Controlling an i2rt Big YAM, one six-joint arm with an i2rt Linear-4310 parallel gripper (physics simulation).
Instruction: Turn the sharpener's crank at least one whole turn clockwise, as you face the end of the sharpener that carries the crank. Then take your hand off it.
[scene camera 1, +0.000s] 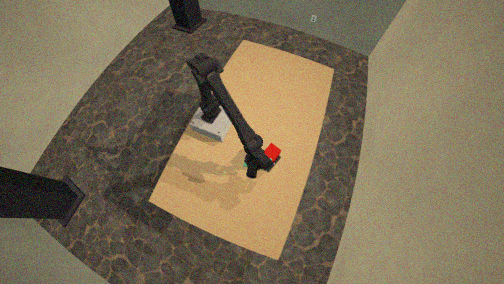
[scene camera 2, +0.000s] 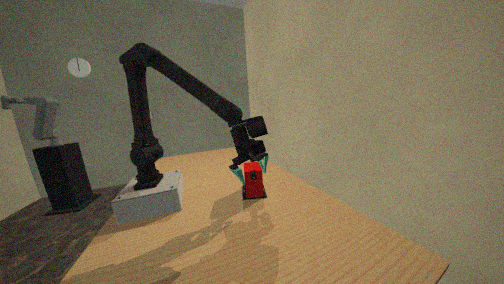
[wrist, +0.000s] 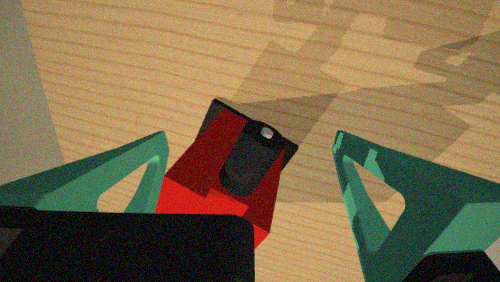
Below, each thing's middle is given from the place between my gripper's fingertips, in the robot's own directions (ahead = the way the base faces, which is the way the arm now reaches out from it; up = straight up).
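Black crank knob (wrist: 251, 157): my gripper 10 mm below it. Nearest to my gripper of the things named here, going by their middles: the knob. Red sharpener (scene camera 2: 249, 192): from my hand, 80 mm to the left, 50 mm below, 20 mm ahead.
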